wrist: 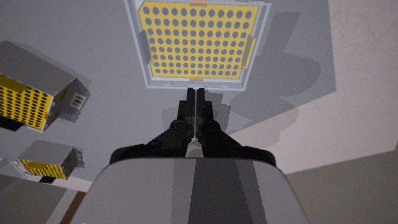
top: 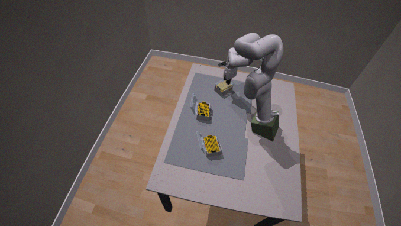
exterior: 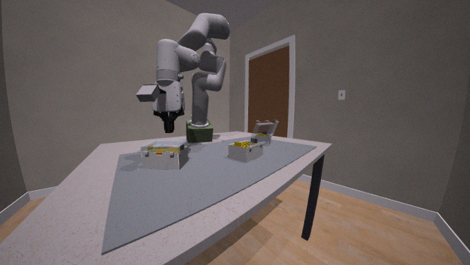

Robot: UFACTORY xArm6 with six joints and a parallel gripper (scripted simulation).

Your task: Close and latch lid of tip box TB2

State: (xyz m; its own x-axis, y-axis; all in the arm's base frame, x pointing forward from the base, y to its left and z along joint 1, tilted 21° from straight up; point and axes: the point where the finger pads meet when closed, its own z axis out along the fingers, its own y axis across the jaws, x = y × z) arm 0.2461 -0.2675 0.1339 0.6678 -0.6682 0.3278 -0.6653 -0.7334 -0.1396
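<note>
My hand is 2 cm short of the lid, 2 cm to the left of it and 6 cm above it. Also, from my hand: tip box (2 cm ahead, 2 cm to the right, 8 cm below); then bench tape (2 cm behind, 2 cm to the left, 12 cm below).
</note>
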